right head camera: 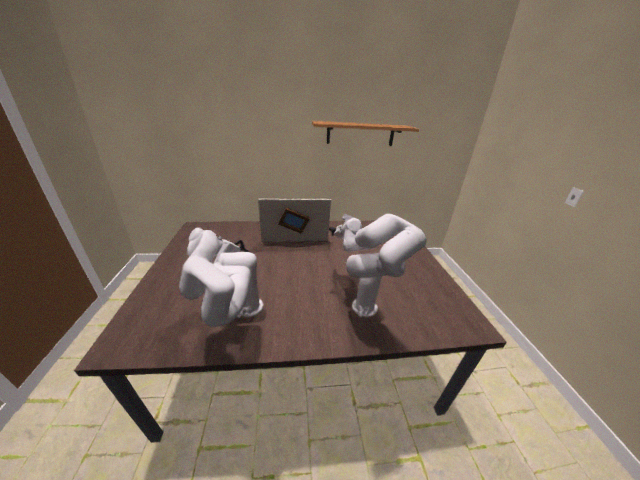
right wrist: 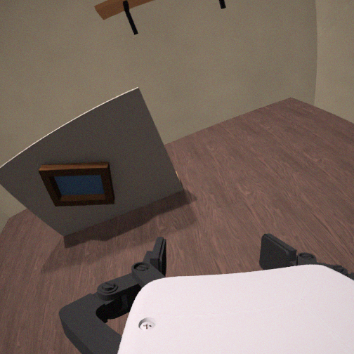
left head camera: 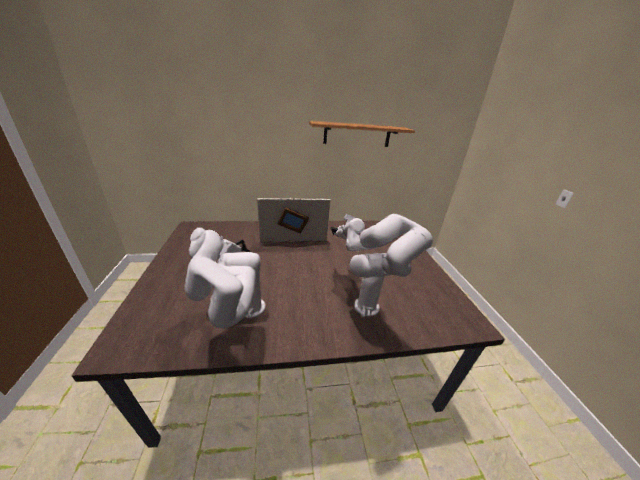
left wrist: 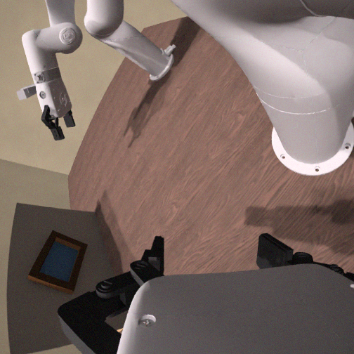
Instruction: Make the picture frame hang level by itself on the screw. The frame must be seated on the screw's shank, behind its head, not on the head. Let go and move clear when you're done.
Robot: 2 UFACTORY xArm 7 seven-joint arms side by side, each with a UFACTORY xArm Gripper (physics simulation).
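Seen in the pictures: left arm's base at its link origin: (right head camera: 250, 307) (left head camera: 252, 308); right arm's base at its link origin: (right head camera: 364, 307) (left head camera: 366, 307).
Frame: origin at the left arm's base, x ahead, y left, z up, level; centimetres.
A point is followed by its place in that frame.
Note:
The picture frame (left head camera: 293, 220) @(x 65.6, y -3.3, z 16.8 cm) (right head camera: 294, 220) @(x 65.6, y -3.3, z 16.8 cm) (left wrist: 59, 260) (right wrist: 80, 185), brown around a blue picture, is against the front of the upright grey panel (left head camera: 319, 233) (right head camera: 320, 233) (left wrist: 30, 320) (right wrist: 135, 140). It is tilted in the head views, its right side lower than its left. The screw does not show, so the seating cannot be told. My left gripper (left head camera: 242, 245) (right head camera: 240, 245) (left wrist: 212, 251) is open and empty, left of the panel, apart from the frame. My right gripper (left head camera: 333, 230) @(x 44.8, y -36.9, z 21.6 cm) (right head camera: 332, 231) @(x 44.8, y -36.9, z 21.6 cm) (left wrist: 65, 132) (right wrist: 214, 252) is open and empty, near the panel's right edge, not touching the frame.
The panel stands near the back of the dark wooden table (left head camera: 305, 310) @(x 4.5, y -25.6, z 0.0 cm) (right head camera: 305, 310) @(x 4.7, y -26.8, z 0.0 cm) (left wrist: 190, 165) (right wrist: 250, 175). A wooden shelf (left head camera: 361, 126) (right head camera: 364, 126) is on the back wall, above and right of the panel. Both arms are mounted on the table.

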